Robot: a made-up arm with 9 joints.
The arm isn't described. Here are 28 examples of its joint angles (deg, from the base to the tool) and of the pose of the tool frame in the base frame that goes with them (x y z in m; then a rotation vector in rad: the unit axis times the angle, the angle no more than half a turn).
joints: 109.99 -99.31 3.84 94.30 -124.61 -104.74 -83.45 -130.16 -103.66
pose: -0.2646 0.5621 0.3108 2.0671 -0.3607 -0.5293
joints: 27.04 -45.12 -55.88 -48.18 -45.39 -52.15 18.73 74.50 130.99
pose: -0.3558 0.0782 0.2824 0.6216 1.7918 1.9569
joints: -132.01 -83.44 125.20 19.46 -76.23 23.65 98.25 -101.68 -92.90
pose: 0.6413 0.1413 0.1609 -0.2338 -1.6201 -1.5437
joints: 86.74 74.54 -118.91 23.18 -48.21 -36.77 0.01 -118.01 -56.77
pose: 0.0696 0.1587 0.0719 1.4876 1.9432 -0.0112
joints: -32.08 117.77 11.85 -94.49 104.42 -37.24 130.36 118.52 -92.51
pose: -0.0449 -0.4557 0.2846 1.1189 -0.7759 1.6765
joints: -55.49 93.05 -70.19 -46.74 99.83 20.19 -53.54 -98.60 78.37
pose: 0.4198 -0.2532 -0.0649 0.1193 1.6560 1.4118
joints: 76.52 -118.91 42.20 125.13 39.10 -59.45 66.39 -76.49 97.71
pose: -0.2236 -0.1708 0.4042 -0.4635 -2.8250 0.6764
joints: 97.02 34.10 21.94 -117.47 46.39 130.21 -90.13 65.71 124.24
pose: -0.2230 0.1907 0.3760 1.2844 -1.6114 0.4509
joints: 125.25 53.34 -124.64 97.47 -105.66 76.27 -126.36 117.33 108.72
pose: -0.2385 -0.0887 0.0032 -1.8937 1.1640 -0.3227
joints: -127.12 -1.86 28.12 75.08 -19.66 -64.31 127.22 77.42 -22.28
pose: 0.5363 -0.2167 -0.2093 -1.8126 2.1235 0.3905
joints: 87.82 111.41 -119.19 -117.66 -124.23 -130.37 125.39 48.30 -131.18
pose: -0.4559 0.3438 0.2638 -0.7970 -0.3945 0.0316
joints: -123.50 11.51 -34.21 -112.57 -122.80 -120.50 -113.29 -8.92 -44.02
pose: 0.0923 0.0394 0.3260 -1.1006 -1.9983 -1.4948
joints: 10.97 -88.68 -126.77 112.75 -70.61 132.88 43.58 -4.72 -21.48
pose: -0.6129 -0.3547 -0.2219 0.4962 -0.4339 1.8527
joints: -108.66 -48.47 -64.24 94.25 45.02 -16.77 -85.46 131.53 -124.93
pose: 0.2346 0.1467 -0.3176 0.4277 1.2282 -0.1446
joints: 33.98 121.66 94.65 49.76 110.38 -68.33 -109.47 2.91 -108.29
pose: 0.1608 -0.3906 0.0946 -2.6642 0.3990 0.4193
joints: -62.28 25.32 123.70 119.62 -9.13 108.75 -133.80 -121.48 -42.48
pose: 0.5005 -0.5084 -0.2345 1.9006 1.4421 0.2551
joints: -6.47 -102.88 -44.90 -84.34 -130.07 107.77 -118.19 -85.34 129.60
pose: 0.1610 -0.2687 0.1134 0.7090 -0.7001 -1.4231
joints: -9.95 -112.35 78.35 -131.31 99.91 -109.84 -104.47 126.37 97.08
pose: 0.1586 -0.0560 0.0501 0.6225 0.3701 2.4004
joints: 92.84 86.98 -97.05 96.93 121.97 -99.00 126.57 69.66 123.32
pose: -0.7470 -0.1724 0.1088 -1.0604 1.7301 1.6236
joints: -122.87 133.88 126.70 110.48 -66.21 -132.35 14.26 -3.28 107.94
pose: 0.4428 0.4478 0.4007 -0.2118 0.1382 -1.3271
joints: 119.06 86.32 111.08 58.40 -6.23 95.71 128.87 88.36 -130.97
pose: -0.5262 -0.0142 -0.2228 0.0195 2.1360 -0.5543
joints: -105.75 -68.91 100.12 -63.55 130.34 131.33 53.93 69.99 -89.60
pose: 0.1309 0.2305 0.1910 0.9178 -1.7874 2.3090
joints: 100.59 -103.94 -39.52 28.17 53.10 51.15 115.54 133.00 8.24
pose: -0.5539 0.4557 -0.0370 -0.6451 1.6368 1.4797
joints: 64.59 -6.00 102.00 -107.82 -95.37 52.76 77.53 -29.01 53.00
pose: -0.5079 -0.1526 0.1665 1.1985 0.2993 1.6511
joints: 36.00 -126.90 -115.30 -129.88 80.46 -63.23 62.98 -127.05 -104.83
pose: 0.1454 -0.4931 0.1122 2.7876 1.0813 -0.2890
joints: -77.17 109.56 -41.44 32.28 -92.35 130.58 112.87 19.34 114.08
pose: 0.4100 0.1853 -0.1927 -0.9459 2.6303 -0.4089
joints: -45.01 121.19 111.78 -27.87 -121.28 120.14 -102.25 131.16 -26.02
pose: 0.2658 -0.6461 0.1328 0.7632 0.5869 -1.4039
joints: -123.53 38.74 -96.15 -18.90 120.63 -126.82 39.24 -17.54 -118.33
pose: 0.5821 -0.0276 -0.3606 0.2386 -0.1831 2.3276
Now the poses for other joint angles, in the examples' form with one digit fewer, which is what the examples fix.
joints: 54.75 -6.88 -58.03 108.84 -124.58 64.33 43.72 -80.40 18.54
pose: -0.137 0.040 -0.047 -0.281 0.364 -1.358
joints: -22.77 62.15 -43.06 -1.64 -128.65 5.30 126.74 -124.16 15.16
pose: -0.017 -0.240 -0.134 -1.963 -0.480 0.136
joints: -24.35 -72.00 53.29 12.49 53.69 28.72 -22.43 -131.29 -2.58
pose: -0.291 -0.429 0.123 0.919 -1.494 -0.516
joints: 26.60 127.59 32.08 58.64 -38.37 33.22 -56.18 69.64 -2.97
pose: 0.080 -0.320 -0.155 -1.187 0.222 0.374
